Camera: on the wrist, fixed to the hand. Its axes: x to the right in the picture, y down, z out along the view.
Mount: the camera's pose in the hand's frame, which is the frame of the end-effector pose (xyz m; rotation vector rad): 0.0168 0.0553 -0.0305 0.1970 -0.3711 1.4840
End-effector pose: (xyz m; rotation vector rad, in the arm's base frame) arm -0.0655 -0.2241 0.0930 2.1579 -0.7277 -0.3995
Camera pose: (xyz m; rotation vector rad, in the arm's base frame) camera -0.0572 -0.2445 0.1545 1.1550 -2.3196 0.1057
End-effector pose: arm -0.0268 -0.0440 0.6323 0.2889 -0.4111 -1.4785
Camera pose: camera 0.0369 -0.0583 0.6303 -0.1635 -0.8211 -0.0141
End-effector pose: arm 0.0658 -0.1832 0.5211 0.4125 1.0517 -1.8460
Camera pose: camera 0.0999 -0.1787 0.4655 0.6706 0.1016 -0.6039
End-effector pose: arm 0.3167 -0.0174 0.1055 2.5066 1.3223 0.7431
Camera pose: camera 0.3479 -0.0369 0.1595 -2.8563 0.7238 -0.2051
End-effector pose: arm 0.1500 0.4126 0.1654 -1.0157 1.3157 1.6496
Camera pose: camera 0.0964 0.3753 0.1654 -0.6276 -1.9426 -2.2988
